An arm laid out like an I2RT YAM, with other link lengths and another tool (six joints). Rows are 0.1 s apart.
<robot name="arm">
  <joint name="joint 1" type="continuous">
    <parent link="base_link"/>
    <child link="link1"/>
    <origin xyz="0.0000 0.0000 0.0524" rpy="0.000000 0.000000 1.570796"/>
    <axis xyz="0 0 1"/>
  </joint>
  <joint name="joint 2" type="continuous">
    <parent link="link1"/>
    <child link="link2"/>
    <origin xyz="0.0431 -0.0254 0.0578" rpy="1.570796 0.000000 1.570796"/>
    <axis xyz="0 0 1"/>
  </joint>
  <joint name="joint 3" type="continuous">
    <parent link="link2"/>
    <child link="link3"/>
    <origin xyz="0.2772 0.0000 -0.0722" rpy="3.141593 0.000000 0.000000"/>
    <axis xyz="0 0 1"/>
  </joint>
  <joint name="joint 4" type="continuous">
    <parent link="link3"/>
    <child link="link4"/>
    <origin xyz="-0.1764 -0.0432 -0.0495" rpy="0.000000 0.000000 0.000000"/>
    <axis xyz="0 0 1"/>
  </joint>
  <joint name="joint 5" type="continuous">
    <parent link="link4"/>
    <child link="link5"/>
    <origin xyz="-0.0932 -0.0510 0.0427" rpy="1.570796 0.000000 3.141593"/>
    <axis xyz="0 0 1"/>
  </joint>
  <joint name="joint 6" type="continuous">
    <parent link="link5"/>
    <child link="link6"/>
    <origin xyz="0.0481 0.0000 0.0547" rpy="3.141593 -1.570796 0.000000"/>
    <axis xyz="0 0 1"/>
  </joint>
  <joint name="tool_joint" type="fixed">
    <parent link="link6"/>
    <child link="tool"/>
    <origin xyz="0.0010 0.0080 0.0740" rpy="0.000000 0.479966 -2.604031"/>
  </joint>
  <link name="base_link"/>
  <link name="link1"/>
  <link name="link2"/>
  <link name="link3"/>
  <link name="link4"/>
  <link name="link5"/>
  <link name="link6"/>
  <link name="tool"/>
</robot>
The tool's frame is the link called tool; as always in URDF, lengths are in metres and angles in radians. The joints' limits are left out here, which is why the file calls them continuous.
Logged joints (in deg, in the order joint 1, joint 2, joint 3, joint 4, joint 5, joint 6), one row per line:
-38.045 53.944 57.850 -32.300 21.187 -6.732
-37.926 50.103 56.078 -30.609 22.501 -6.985
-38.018 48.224 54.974 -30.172 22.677 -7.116
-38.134 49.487 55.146 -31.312 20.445 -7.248
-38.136 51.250 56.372 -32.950 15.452 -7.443
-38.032 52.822 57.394 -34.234 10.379 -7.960
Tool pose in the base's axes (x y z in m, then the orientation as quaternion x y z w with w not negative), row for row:
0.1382 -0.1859 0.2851 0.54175 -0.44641 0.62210 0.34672
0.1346 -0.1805 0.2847 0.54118 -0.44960 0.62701 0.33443
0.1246 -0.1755 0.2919 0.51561 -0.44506 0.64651 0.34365
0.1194 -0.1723 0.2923 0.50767 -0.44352 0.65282 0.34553
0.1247 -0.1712 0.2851 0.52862 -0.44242 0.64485 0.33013
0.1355 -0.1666 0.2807 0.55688 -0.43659 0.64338 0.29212
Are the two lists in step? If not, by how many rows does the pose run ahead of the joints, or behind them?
The pose runs 1 row behind the joints: the pose in row i belongs to the joints in row i - 1.
